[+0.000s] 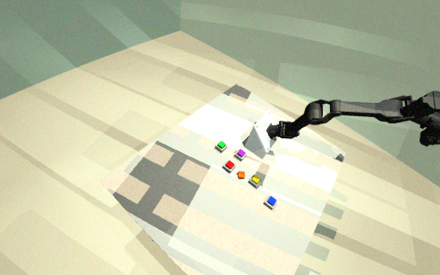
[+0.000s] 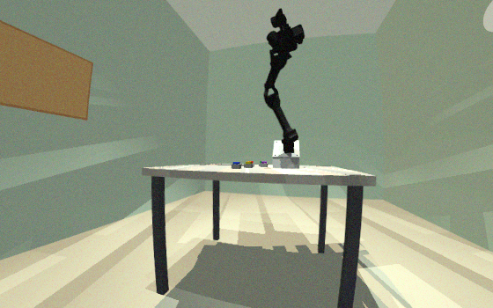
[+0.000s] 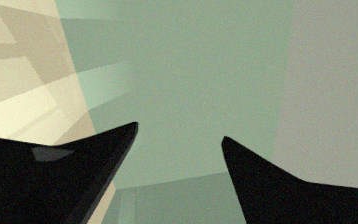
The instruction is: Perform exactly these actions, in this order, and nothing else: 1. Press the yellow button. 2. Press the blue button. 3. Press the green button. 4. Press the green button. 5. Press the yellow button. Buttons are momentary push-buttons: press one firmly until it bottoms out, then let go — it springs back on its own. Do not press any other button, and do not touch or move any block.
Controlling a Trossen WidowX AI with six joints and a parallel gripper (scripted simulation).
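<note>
Now: the yellow button 560 mm below my gripper tip, 510 mm to the right of it and 200 mm ahead of it. Round my gripper tip: orange block 590 mm below, 580 mm to the right, 210 mm ahead; blue button 560 mm below, 400 mm to the right, 250 mm ahead; purple button 650 mm to the right, 560 mm below, 110 mm ahead.
</note>
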